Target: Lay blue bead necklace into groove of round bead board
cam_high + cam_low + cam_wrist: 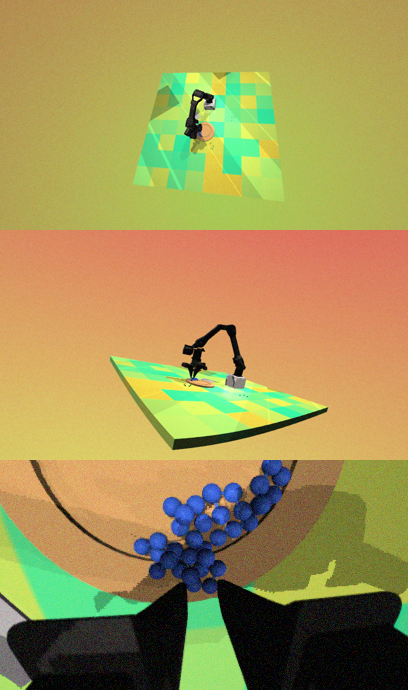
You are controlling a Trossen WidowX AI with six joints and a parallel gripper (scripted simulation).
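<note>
My gripper tip is now 9 cm to the right of the round bead board and 1 cm above it. From my gripper tip the other things lie so: flat grey piece (18 cm behind, 2 cm to the right, 1 cm below).
</note>
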